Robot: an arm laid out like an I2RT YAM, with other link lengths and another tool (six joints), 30 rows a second.
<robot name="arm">
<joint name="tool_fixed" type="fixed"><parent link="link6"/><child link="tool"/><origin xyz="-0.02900 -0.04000 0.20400" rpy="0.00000 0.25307 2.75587"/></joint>
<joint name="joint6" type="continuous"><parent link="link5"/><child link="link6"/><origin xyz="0.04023 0.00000 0.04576" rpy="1.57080 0.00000 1.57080"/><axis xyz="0 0 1"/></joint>
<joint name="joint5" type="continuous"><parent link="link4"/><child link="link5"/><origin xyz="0.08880 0.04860 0.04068" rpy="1.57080 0.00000 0.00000"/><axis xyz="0 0 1"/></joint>
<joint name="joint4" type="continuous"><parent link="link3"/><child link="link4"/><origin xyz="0.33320 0.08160 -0.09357"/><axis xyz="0 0 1"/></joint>
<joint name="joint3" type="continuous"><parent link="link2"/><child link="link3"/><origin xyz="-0.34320 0.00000 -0.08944" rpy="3.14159 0.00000 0.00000"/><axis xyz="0 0 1"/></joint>
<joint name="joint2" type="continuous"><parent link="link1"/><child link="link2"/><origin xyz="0.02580 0.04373 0.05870" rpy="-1.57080 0.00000 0.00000"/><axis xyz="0 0 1"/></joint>
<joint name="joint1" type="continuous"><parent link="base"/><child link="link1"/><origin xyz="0.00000 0.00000 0.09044"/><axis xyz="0 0 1"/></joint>
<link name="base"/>
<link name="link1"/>
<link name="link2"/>
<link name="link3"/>
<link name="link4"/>
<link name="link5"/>
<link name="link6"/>
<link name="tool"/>
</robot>
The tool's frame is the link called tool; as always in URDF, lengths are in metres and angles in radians. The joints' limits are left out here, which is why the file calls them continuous.
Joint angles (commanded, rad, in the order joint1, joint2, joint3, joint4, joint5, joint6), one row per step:
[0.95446 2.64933 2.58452 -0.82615 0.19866 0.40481]
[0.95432 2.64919 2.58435 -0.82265 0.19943 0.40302]
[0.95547 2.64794 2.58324 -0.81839 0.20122 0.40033]
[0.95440 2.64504 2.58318 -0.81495 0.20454 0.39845]
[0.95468 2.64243 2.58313 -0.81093 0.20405 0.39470]
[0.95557 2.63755 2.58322 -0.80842 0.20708 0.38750]
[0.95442 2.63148 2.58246 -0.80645 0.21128 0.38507]
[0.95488 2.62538 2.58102 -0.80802 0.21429 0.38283]
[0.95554 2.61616 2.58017 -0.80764 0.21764 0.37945]
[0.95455 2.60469 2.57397 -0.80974 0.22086 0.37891]
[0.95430 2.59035 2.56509 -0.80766 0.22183 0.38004]
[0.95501 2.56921 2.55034 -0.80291 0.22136 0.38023]
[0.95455 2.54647 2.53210 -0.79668 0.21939 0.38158]
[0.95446 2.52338 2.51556 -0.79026 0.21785 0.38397]
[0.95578 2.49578 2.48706 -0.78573 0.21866 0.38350]
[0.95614 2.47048 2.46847 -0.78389 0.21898 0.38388]
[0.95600 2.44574 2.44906 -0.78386 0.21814 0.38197]
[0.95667 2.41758 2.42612 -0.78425 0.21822 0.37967]
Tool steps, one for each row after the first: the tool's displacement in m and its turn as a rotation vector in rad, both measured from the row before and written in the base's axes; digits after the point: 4 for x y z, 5 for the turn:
[0.0006 0.0005 0.0009 0.00156 -0.00319 0.00074]
[-0.0002 0.0010 0.0015 0.00139 -0.00473 0.00206]
[0.0017 -0.0005 0.0035 0.00266 -0.00646 -0.00177]
[0.0001 0.0010 0.0032 0.00360 -0.00498 0.00341]
[-0.0001 0.0006 0.0050 0.00094 -0.00908 0.00430]
[0.0016 -0.0011 0.0055 0.00280 -0.00778 -0.00209]
[-0.0003 -0.0007 0.0042 -0.00001 -0.00454 0.00013]
[-0.0002 -0.0003 0.0079 0.00384 -0.00847 0.00092]
[0.0003 -0.0024 0.0061 0.00090 -0.00401 -0.00274]
[-0.0004 -0.0014 0.0080 0.00637 -0.00449 -0.00172]
[-0.0018 -0.0012 0.0112 0.00940 -0.00608 0.00089]
[-0.0014 -0.0020 0.0108 0.01035 -0.00446 -0.00007]
[-0.0015 -0.0018 0.0121 0.01258 -0.00557 -0.00070]
[-0.0036 -0.0033 0.0083 0.00236 -0.00277 0.00108]
[-0.0026 -0.0033 0.0114 0.00707 -0.00495 -0.00013]
[-0.0029 -0.0038 0.0097 0.00362 -0.00345 0.00177]
[-0.0039 -0.0043 0.0103 0.00259 -0.00385 0.00219]

